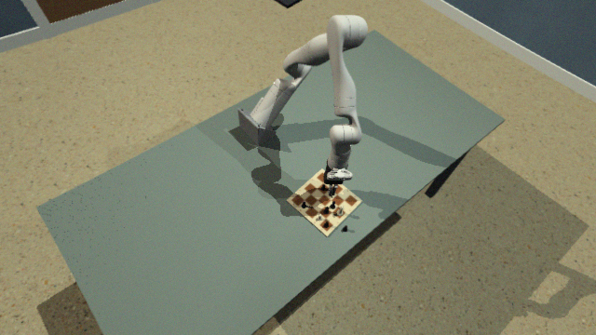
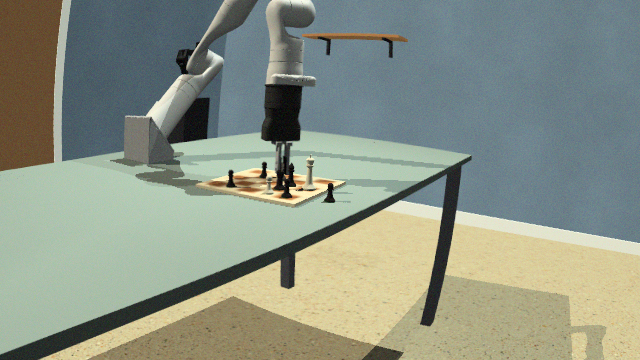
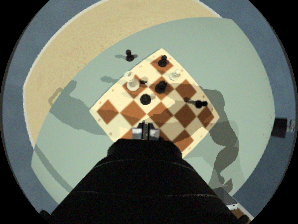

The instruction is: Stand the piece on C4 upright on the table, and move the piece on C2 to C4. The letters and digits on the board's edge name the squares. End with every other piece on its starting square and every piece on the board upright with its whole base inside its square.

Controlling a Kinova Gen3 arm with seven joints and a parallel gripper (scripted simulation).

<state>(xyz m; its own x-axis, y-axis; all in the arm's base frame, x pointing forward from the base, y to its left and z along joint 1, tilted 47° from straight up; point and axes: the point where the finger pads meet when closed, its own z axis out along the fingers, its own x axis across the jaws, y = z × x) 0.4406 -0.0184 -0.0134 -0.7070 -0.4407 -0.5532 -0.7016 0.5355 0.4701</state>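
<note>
Right now the small chessboard is 40 mm to the right of my hand and 30 mm below it. Round my hand: tall white piece (80 mm ahead, 40 mm to the right).
</note>
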